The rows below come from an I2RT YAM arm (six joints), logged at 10 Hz.
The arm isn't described. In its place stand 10 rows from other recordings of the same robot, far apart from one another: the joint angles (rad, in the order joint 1, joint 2, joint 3, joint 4, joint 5, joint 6), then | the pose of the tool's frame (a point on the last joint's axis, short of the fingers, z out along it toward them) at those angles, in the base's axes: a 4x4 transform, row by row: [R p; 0 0 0 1], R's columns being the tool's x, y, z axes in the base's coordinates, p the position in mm.
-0.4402, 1.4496, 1.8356, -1.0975, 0.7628, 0.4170 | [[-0.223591 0.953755 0.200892 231.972], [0.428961 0.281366 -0.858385 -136.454], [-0.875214 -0.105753 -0.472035 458.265], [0 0 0 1]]
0.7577, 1.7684, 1.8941, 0.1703, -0.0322, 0.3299 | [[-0.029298 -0.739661 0.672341 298.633], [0.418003 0.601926 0.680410 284.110], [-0.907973 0.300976 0.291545 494.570], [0 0 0 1]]
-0.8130, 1.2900, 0.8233, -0.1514, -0.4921, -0.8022 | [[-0.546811 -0.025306 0.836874 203.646], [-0.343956 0.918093 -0.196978 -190.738], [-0.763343 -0.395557 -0.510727 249.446], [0 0 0 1]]
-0.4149, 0.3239, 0.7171, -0.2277, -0.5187, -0.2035 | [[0.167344 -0.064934 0.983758 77.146], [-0.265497 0.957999 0.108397 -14.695], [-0.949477 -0.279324 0.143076 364.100], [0 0 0 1]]
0.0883, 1.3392, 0.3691, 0.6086, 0.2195, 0.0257 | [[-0.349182 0.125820 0.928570 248.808], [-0.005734 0.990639 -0.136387 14.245], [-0.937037 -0.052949 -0.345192 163.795], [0 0 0 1]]
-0.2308, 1.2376, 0.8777, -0.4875, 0.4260, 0.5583 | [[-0.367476 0.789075 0.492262 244.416], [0.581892 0.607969 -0.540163 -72.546], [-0.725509 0.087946 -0.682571 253.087], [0 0 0 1]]
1.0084, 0.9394, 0.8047, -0.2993, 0.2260, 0.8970 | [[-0.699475 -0.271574 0.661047 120.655], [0.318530 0.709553 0.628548 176.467], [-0.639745 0.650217 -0.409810 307.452], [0 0 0 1]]
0.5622, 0.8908, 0.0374, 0.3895, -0.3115, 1.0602 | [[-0.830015 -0.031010 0.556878 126.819], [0.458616 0.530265 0.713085 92.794], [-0.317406 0.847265 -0.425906 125.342], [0 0 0 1]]
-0.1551, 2.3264, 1.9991, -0.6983, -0.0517, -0.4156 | [[-0.824447 -0.224147 0.519659 503.300], [-0.279191 0.959799 -0.028947 -76.832], [-0.492280 -0.168950 -0.853883 190.036], [0 0 0 1]]
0.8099, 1.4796, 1.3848, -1.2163, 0.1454, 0.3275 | [[-0.853279 -0.439817 0.280135 192.391], [-0.434586 0.896695 0.084097 194.578], [-0.288183 -0.049985 -0.956270 307.382], [0 0 0 1]]
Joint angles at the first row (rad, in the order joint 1, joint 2, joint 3, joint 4, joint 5, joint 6):
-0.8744 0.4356 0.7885 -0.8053 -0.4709 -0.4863
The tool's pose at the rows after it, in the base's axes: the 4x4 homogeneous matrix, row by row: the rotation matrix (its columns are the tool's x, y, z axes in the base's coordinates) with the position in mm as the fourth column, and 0 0 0 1 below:
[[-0.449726 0.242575 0.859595 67.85], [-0.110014 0.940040 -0.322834 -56.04], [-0.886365 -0.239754 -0.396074 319.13], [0 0 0 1]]
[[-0.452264 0.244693 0.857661 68.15], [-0.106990 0.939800 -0.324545 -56.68], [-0.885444 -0.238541 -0.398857 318.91], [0 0 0 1]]
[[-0.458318 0.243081 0.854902 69.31], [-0.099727 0.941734 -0.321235 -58.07], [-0.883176 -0.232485 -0.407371 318.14], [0 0 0 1]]
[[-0.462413 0.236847 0.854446 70.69], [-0.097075 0.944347 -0.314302 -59.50], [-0.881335 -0.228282 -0.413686 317.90], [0 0 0 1]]
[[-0.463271 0.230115 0.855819 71.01], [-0.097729 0.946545 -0.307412 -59.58], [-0.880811 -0.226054 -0.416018 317.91], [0 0 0 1]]
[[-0.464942 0.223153 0.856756 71.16], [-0.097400 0.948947 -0.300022 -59.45], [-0.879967 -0.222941 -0.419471 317.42], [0 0 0 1]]
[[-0.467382 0.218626 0.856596 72.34], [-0.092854 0.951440 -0.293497 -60.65], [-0.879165 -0.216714 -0.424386 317.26], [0 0 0 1]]
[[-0.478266 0.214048 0.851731 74.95], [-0.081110 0.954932 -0.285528 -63.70], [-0.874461 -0.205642 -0.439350 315.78], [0 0 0 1]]
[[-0.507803 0.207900 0.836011 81.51], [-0.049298 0.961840 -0.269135 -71.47], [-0.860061 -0.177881 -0.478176 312.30], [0 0 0 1]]
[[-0.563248 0.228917 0.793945 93.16], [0.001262 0.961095 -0.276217 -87.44], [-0.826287 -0.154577 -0.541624 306.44], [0 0 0 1]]
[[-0.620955 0.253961 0.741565 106.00], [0.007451 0.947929 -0.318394 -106.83], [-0.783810 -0.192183 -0.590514 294.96], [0 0 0 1]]
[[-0.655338 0.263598 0.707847 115.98], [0.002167 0.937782 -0.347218 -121.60], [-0.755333 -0.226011 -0.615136 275.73], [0 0 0 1]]
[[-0.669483 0.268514 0.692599 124.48], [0.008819 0.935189 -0.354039 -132.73], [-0.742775 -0.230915 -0.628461 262.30], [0 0 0 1]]
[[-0.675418 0.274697 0.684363 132.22], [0.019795 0.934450 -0.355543 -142.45], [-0.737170 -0.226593 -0.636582 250.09], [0 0 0 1]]
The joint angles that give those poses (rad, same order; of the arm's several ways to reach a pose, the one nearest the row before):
-0.8744 0.4433 0.7885 -0.8053 -0.4694 -0.4847
-0.8759 0.4464 0.7885 -0.8053 -0.4679 -0.4847
-0.8759 0.4556 0.7884 -0.8068 -0.4678 -0.4847
-0.8759 0.4663 0.7900 -0.8069 -0.4725 -0.4878
-0.8759 0.4694 0.7915 -0.8100 -0.4786 -0.4909
-0.8758 0.4709 0.7915 -0.8145 -0.4847 -0.4939
-0.8759 0.4801 0.7931 -0.8146 -0.4894 -0.4940
-0.8759 0.5000 0.7931 -0.8146 -0.4909 -0.4955
-0.8744 0.5520 0.7961 -0.8161 -0.4878 -0.4970
-0.8744 0.6471 0.8038 -0.8009 -0.4466 -0.4986
-0.8759 0.7407 0.7870 -0.7337 -0.3745 -0.5321
-0.8774 0.8052 0.7318 -0.6340 -0.3283 -0.5598
-0.8774 0.8666 0.7011 -0.5557 -0.3114 -0.5645
-0.8774 0.9264 0.6765 -0.4805 -0.3038 -0.5599

